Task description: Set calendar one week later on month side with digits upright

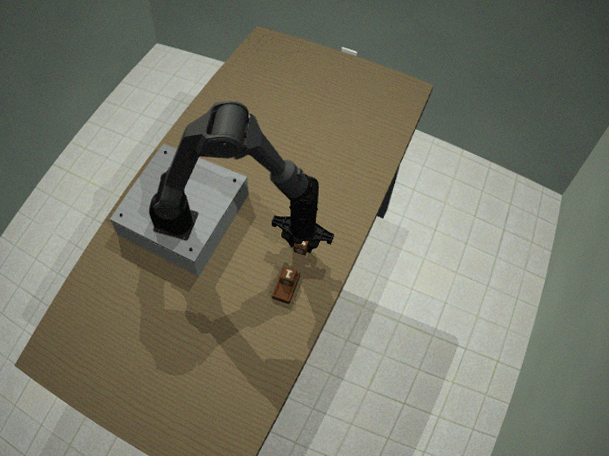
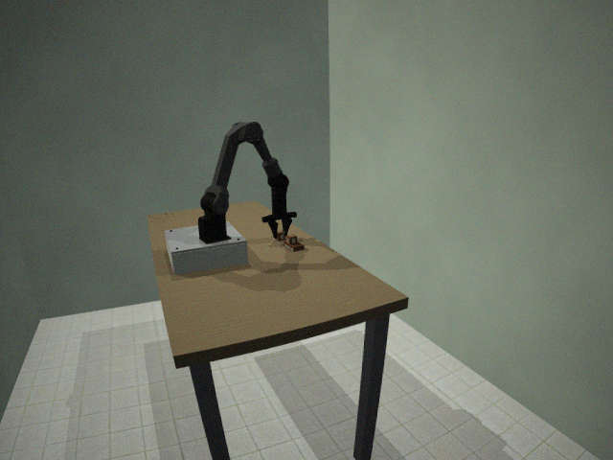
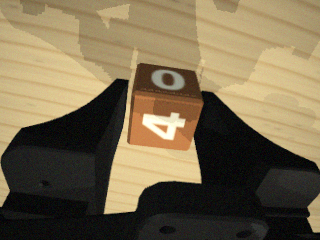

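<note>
The cube is right at my hand. From my hand the other things lie so: brown tray (1 cm behind, 11 cm to the right, 1 cm below).
</note>
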